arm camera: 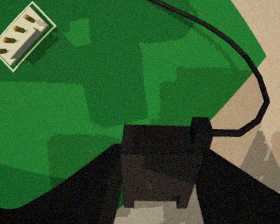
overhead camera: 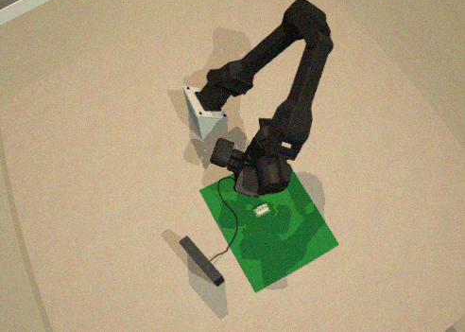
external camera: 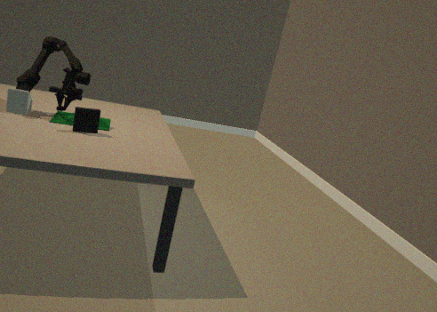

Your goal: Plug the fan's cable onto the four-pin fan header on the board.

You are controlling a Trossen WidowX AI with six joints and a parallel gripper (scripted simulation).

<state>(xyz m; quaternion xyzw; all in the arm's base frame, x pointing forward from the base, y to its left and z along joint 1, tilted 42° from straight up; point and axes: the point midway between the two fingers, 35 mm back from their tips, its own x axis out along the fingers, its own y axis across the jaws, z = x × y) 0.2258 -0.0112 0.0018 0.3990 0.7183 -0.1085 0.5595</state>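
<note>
My gripper tip is 9 cm short of the white four-pin header, 1 cm to the right of it and 5 cm above it. The rest, counted from my gripper tip: dark fan 14 cm ahead, 17 cm to the right, 1 cm above; then dark fan plug 1 cm behind, 1 cm to the left; then green board 11 cm ahead, 2 cm to the left, 7 cm below.
</note>
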